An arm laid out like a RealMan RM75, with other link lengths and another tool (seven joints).
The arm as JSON. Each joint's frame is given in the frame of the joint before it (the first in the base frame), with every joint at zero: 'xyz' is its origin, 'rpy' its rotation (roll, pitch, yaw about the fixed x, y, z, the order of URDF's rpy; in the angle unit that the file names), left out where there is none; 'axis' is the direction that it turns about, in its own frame. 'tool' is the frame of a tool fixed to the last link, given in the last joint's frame.
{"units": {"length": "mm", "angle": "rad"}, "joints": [
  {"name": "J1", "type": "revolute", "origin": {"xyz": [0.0, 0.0, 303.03]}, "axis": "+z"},
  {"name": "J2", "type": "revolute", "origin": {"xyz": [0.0, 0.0, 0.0], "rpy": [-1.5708, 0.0, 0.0]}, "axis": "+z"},
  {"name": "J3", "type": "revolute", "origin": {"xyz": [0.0, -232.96, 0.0], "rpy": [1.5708, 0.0, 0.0]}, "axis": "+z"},
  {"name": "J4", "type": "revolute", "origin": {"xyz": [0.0, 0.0, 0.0], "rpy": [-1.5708, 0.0, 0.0]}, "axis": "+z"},
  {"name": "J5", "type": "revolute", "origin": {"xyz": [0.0, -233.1, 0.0], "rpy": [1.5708, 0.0, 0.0]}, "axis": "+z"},
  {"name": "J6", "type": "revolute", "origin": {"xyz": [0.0, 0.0, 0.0], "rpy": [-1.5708, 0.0, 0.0]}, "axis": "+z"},
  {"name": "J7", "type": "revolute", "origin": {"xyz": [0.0, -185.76, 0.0], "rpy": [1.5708, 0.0, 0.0]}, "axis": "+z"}
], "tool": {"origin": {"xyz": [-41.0, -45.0, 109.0], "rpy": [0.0, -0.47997, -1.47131]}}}
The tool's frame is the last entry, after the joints.
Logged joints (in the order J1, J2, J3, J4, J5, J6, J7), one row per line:
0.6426 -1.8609 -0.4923 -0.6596 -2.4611 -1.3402 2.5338
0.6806 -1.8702 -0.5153 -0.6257 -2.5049 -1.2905 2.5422
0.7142 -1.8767 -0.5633 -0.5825 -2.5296 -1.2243 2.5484
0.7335 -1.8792 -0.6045 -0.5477 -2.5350 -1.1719 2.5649
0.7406 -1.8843 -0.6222 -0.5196 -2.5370 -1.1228 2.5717
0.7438 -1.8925 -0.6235 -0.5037 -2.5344 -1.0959 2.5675
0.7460 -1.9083 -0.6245 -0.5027 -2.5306 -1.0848 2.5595
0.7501 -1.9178 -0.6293 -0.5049 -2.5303 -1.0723 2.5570
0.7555 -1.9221 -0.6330 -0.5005 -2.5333 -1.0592 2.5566
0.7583 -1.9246 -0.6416 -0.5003 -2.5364 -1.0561 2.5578
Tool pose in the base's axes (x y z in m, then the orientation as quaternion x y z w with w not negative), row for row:
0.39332 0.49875 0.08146 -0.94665 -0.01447 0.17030 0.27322
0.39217 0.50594 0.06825 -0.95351 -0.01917 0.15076 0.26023
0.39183 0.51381 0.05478 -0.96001 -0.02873 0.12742 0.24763
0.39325 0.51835 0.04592 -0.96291 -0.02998 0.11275 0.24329
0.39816 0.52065 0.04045 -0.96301 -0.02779 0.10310 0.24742
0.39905 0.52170 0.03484 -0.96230 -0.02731 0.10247 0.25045
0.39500 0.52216 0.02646 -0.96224 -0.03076 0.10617 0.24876
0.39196 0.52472 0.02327 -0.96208 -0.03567 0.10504 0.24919
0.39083 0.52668 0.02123 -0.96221 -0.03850 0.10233 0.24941
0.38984 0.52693 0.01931 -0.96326 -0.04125 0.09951 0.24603
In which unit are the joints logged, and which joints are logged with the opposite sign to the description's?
The joints are logged in radians. Opposite sign: J2.
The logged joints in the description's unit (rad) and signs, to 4 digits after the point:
0.6426 1.8609 -0.4923 -0.6596 -2.4611 -1.3402 2.5338
0.6806 1.8702 -0.5153 -0.6257 -2.5049 -1.2905 2.5422
0.7142 1.8767 -0.5633 -0.5825 -2.5296 -1.2243 2.5484
0.7335 1.8792 -0.6045 -0.5477 -2.5350 -1.1719 2.5649
0.7406 1.8843 -0.6222 -0.5196 -2.5370 -1.1228 2.5717
0.7438 1.8925 -0.6235 -0.5037 -2.5344 -1.0959 2.5675
0.7460 1.9083 -0.6245 -0.5027 -2.5306 -1.0848 2.5595
0.7501 1.9178 -0.6293 -0.5049 -2.5303 -1.0723 2.5570
0.7555 1.9221 -0.6330 -0.5005 -2.5333 -1.0592 2.5566
0.7583 1.9246 -0.6416 -0.5003 -2.5364 -1.0561 2.5578

